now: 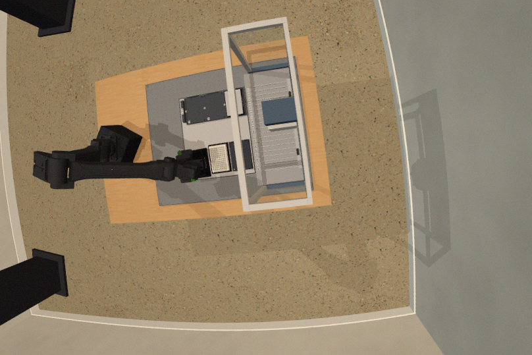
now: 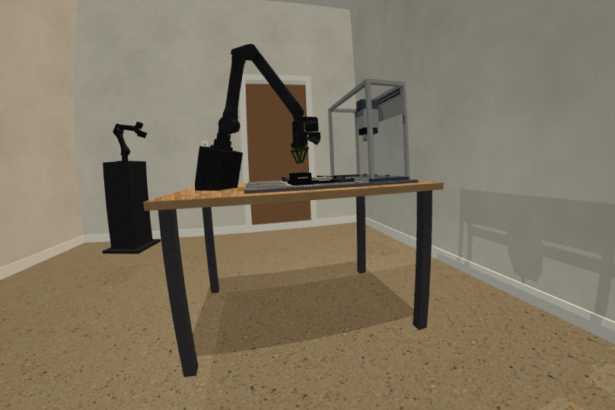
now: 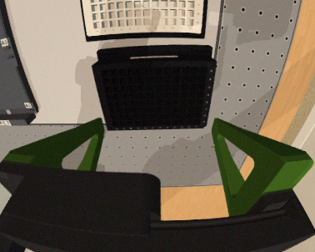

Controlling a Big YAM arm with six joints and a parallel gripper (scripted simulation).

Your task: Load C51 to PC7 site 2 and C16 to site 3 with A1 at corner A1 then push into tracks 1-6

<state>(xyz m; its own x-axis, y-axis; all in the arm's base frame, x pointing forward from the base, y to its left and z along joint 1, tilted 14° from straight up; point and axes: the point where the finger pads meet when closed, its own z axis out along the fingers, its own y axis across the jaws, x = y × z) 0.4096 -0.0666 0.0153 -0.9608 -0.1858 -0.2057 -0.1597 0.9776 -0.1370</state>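
Right now my hand is 10 cm above the black nest. Also, from my hand: dark carrier PC7: 6 cm ahead, 29 cm to the left, 9 cm below; then nest S3: 21 cm ahead, 5 cm to the left, 10 cm below; then white 96-well plate C15: 10 cm ahead, 3 cm to the left, 9 cm below.
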